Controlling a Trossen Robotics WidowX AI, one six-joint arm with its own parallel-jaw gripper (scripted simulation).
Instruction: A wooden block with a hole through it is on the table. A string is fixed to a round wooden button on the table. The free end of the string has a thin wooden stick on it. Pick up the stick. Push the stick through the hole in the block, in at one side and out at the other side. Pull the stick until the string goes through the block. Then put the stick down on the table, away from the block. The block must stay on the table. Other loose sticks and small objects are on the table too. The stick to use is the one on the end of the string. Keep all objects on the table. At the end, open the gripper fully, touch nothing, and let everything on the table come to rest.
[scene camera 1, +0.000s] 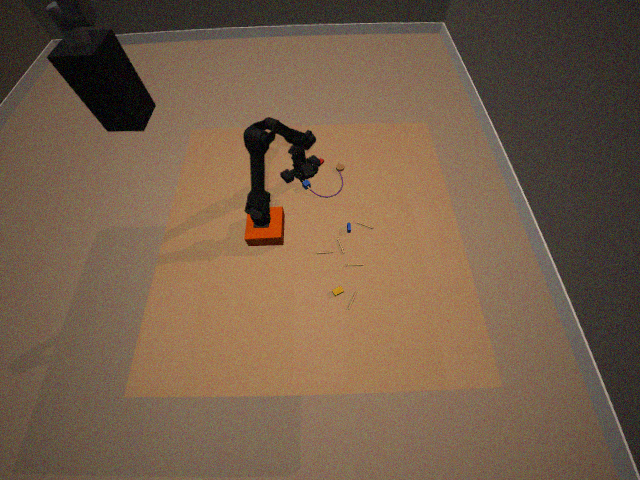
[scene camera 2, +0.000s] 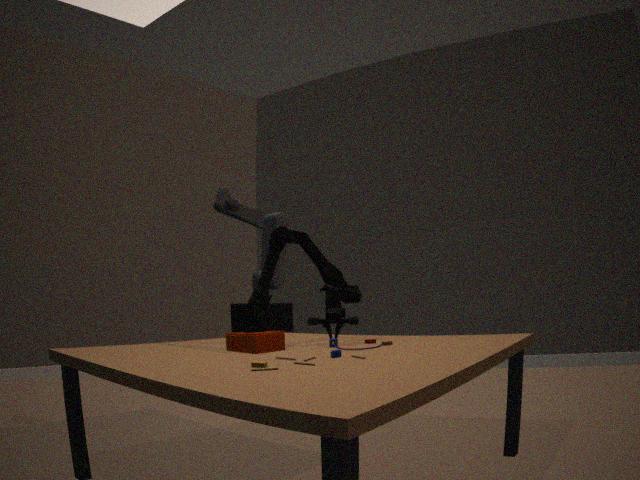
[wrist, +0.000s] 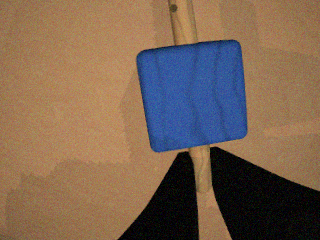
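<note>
I can see my gripper (scene camera 2: 333, 343), and the wrist view gives me the gripper as well, at (wrist: 198, 160).
</note>
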